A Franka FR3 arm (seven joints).
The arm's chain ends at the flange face. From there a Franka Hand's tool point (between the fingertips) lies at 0.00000 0.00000 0.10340 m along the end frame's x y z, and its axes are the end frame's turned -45 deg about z.
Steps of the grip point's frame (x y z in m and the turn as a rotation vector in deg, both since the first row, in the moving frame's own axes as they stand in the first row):
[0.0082 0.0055 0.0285 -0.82 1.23 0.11]
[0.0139 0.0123 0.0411 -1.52 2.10 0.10]
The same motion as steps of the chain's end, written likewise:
[0.0071 -0.0014 0.0285 0.29 1.45 0.11]
[0.0139 -0.0004 0.0412 0.41 2.56 0.10]

